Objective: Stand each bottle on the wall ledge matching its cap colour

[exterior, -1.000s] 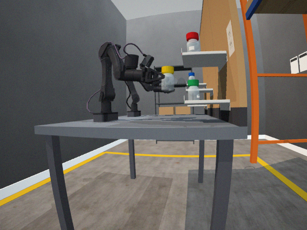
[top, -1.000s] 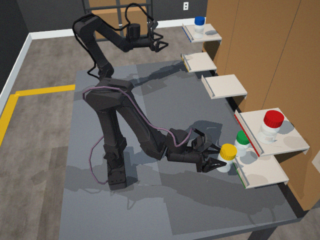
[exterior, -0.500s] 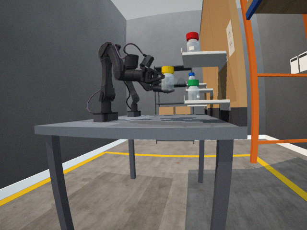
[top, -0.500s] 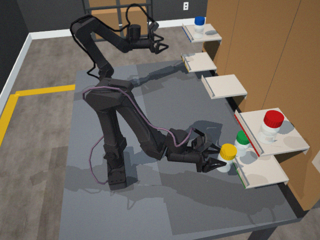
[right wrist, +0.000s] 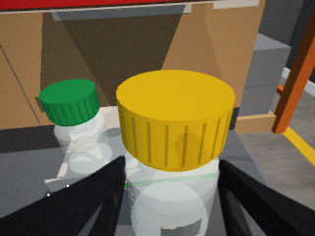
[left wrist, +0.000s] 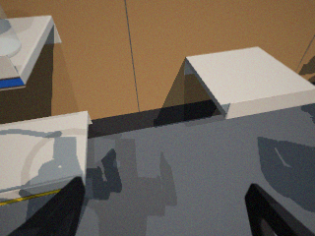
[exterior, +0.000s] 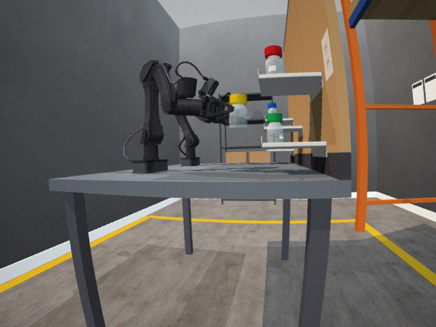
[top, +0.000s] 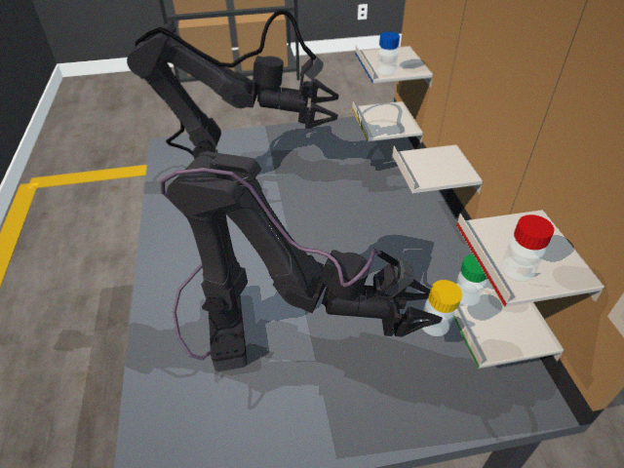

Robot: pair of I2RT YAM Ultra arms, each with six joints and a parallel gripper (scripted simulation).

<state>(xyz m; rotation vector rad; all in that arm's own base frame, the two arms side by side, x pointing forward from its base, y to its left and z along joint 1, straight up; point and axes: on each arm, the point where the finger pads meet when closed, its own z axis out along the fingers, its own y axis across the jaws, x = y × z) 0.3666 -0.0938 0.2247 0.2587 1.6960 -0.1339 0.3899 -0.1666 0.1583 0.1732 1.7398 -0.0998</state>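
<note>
The yellow-capped bottle lies 1 cm below my right hand and 1 cm ahead of it. Round my right hand: green-capped bottle: 13 cm ahead, 8 cm to the left, 6 cm below; then brown wall: 40 cm to the left, 29 cm ahead, 25 cm above; then red-capped bottle: 13 cm ahead, 13 cm above, 2 cm to the right.
</note>
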